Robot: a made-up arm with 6 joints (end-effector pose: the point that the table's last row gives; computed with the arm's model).
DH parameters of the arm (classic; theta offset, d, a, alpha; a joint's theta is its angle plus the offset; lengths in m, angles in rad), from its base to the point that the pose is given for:
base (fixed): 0 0.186 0 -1.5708
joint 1: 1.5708 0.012 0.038 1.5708
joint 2: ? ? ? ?
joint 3: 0 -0.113 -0.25 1.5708
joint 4: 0 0.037 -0.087 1.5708
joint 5: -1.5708 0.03 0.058 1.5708
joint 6: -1.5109 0 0.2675 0
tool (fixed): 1.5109 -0.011 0 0
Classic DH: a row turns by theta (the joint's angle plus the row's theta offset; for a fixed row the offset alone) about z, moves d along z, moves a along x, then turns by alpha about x.
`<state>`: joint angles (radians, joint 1 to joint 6).
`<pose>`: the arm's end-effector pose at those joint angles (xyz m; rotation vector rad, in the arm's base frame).
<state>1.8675 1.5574 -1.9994 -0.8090 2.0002 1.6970</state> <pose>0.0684 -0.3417 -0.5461 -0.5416 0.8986 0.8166</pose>
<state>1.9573 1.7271 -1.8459 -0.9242 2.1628 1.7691</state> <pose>-0.0888 -0.4478 -0.5652 -0.3990 1.2336 0.7019</pose>
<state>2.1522 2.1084 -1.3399 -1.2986 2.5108 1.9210</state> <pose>-0.5387 -0.6442 -0.3392 -0.0702 2.0721 0.1515</pose>
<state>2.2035 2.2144 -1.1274 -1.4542 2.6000 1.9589</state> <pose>-0.6470 -0.6608 -0.1746 0.0081 2.3347 -0.1404</pose>
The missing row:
joint 2: 0 0.451 -0.264 1.5708
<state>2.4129 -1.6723 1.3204 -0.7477 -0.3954 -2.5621</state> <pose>-0.2111 0.2351 0.4383 -0.7414 1.4566 -0.9571</pose>
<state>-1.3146 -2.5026 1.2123 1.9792 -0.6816 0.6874</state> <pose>0.7192 0.0090 0.2190 1.2942 -0.7756 0.6880</pose>
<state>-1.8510 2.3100 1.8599 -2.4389 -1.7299 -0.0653</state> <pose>-0.0855 -0.2964 0.6549 -0.8775 -1.3616 -0.2220</pose>
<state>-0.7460 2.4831 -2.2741 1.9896 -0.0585 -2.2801</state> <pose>0.6380 -0.2960 0.3958 1.2293 -0.9167 0.3412</pose>
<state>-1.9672 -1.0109 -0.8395 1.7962 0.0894 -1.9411</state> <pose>-0.2271 0.5464 0.5075 1.0900 1.1345 1.8540</pose>
